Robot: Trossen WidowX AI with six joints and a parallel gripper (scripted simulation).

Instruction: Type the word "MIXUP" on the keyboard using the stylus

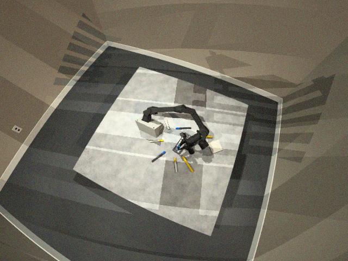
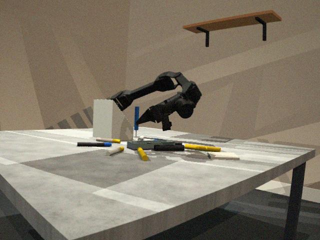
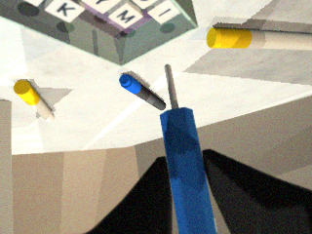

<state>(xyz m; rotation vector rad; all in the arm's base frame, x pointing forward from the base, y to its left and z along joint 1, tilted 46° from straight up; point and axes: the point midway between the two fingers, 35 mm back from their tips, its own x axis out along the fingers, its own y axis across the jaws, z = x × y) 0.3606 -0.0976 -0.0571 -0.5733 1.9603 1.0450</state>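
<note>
Right now the black cylinder is 10 cm ahead of my gripper tip, 9 cm to the left of it and 9 cm below it. From my gripper tip the other things lie so: yellow marker (21 cm to the left, 18 cm ahead, 9 cm below); blue stylus (1 cm below); notepad (30 cm ahead, 16 cm to the left, 10 cm below).
</note>
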